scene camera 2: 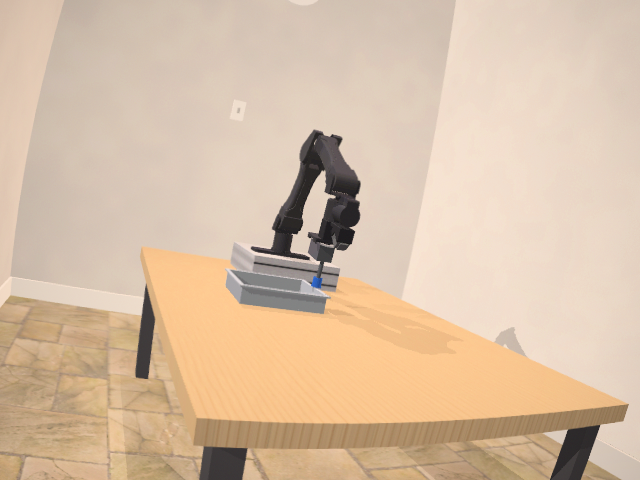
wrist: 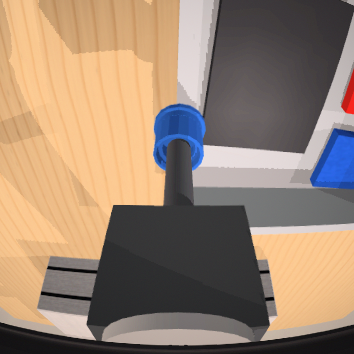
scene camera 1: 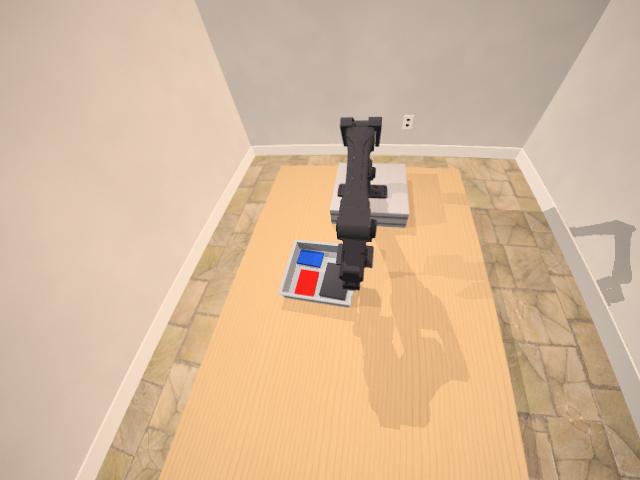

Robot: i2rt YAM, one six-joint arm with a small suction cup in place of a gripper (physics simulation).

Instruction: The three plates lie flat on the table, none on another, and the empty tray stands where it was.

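Places are measured from the arm's base along level axes (x right, y ahead, z up), in millimetres.
Where they show: hand, tool point: (scene camera 2: 315,286) (wrist: 178,127); arm's base, link origin: (scene camera 2: 280,254).
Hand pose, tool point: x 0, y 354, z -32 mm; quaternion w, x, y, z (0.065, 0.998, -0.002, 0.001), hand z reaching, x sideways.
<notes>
Things, the pixels of their top centre, and the offset from my tool point. Level surfaces: height alone.
- grey tray, top centre: (scene camera 2: 275,282) (scene camera 1: 320,269) dx +121, dy +0, dz -3 mm
- blue plate, top centre: (scene camera 1: 310,257) dx +176, dy -63, dz -40 mm
- red plate, top centre: (scene camera 1: 306,282) dx +168, dy +40, dz -40 mm
- larger black plate, top centre: (wrist: 275,75) (scene camera 1: 335,279) dx +66, dy +18, dz -40 mm
- wooden table, surface height: dz -53 mm
The grey tray (scene camera 1: 315,300) (scene camera 2: 281,299) (wrist: 300,206) stands on the table. In it lie three flat plates side by side: a blue plate (scene camera 1: 310,258) (wrist: 336,162), a red plate (scene camera 1: 306,282) (wrist: 350,95) and a larger black plate (scene camera 1: 332,283) (wrist: 270,75). None shows on another; the tray walls hide them in scene camera 2. My blue suction cup (scene camera 2: 316,283) (wrist: 179,136) is low at the tray's right side, about at rim height, beside the black plate. I see no plate on it, so I call it open. The arm hides the cup in scene camera 1.
The arm's base stands on a pale block (scene camera 1: 390,204) (scene camera 2: 245,255) behind the tray. The wooden table (scene camera 1: 289,392) (scene camera 2: 320,382) reaches far in front of the tray. The arm's shadow falls on it to the right of the tray.
</notes>
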